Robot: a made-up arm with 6 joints.
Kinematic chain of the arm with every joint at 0, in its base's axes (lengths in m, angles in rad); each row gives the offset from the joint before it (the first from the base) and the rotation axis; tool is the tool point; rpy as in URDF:
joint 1: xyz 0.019 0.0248 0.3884 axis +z
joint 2: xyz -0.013 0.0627 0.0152 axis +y
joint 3: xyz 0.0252 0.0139 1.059 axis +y
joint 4: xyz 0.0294 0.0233 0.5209 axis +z
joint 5: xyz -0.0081 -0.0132 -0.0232 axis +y
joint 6: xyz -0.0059 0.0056 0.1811 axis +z
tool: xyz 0.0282 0.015 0.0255 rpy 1.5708 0 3.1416
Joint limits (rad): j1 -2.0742..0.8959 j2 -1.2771..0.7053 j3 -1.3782..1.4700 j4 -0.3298..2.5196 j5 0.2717..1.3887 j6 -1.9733..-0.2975
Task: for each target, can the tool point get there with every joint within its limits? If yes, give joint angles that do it. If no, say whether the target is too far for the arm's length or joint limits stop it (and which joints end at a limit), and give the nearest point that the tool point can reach.
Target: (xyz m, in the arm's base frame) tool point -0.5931 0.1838 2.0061
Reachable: yes | joints -0.1433 -0.5579 0.2924 0.0513 0.3626 -1.4569
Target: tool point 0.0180 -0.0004 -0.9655
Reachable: no: joint limits stop it (at a limit: joint 1, joint 2, joint 3, joint 4, joint 6) | nearest point -0.8829 -0.7679 0.1692 | short by 1.640 m
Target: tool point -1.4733 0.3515 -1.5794
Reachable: no: too far | nearest point -1.2750 0.3081 0.1112 | short by 1.703 m
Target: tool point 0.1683 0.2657 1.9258
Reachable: yes | joints -0.8730 -0.3783 0.7606 1.4860 0.9750 -1.2579
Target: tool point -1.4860 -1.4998 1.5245
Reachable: no: too far | nearest point -1.0881 -1.0967 1.2263 | short by 0.640 m
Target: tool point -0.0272 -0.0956 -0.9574
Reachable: no: joint limits stop it (at a limit: joint 1, joint 2, joint 3, joint 4, joint 6) | nearest point -0.8858 -0.7757 0.1619 | short by 1.566 m
